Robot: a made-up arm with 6 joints. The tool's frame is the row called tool.
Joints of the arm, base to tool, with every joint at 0 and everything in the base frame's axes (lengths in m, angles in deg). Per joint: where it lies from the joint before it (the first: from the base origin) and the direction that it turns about. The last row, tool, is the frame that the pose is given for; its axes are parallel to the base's.
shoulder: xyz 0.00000 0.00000 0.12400 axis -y
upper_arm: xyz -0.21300 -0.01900 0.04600 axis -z
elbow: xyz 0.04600 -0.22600 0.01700 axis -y
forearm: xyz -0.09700 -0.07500 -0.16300 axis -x
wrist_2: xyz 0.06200 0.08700 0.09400 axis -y
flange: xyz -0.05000 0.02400 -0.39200 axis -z
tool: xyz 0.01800 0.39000 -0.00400
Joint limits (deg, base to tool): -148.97..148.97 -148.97..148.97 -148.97..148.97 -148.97..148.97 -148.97..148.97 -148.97..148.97
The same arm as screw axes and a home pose.
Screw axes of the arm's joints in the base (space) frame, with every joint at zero. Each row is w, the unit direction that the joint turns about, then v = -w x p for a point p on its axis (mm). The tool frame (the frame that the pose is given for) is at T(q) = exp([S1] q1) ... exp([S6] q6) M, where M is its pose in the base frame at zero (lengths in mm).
S1: w 0 -1 0 v 124.0 0.0 0.0
S2: w 0 0 -1 v 19.0 -213.0 0.0
S3: w 0 -1 0 v 187.0 0.0 167.0
S4: w -1 0 0 v 0.0 -24.0 -320.0
S5: w 0 -1 0 v 118.0 0.0 202.0
S6: w 0 0 -1 v 209.0 -252.0 0.0
M: xyz -234.0 181.0 -278.0 (mm) quaternion w x y z 1 0 0 0
Joint limits (rad, base to tool): -2.6000..2.6000 -2.6000..2.6000 -2.6000..2.6000 -2.6000..2.6000 -2.6000..2.6000 -2.6000..2.6000

